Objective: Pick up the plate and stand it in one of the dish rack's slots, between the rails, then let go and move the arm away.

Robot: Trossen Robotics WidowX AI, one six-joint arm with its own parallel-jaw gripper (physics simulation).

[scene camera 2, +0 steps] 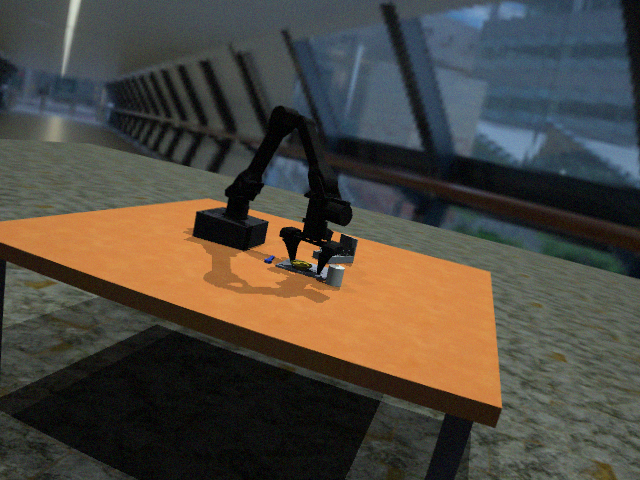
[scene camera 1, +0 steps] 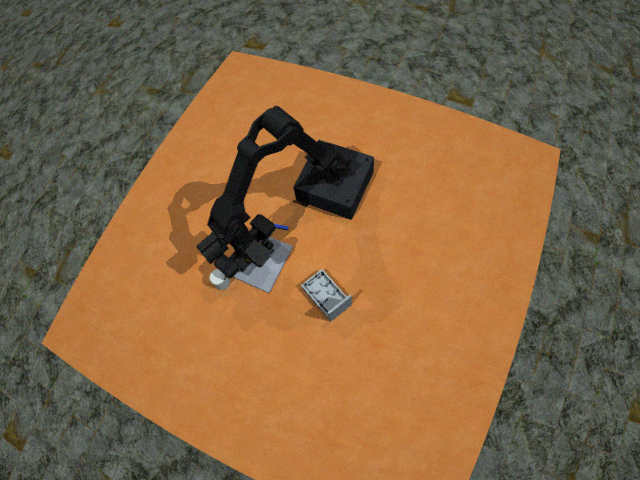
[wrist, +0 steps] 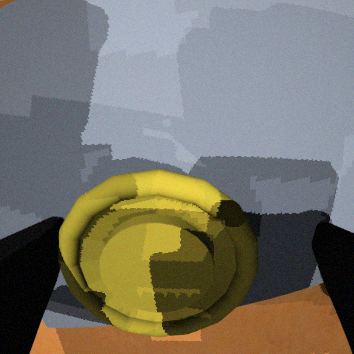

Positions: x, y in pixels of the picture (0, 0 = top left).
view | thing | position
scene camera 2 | my gripper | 305, 269
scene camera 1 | my gripper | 252, 257
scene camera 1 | grey dish rack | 321, 289
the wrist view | my gripper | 194, 235
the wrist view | yellow plate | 155, 252
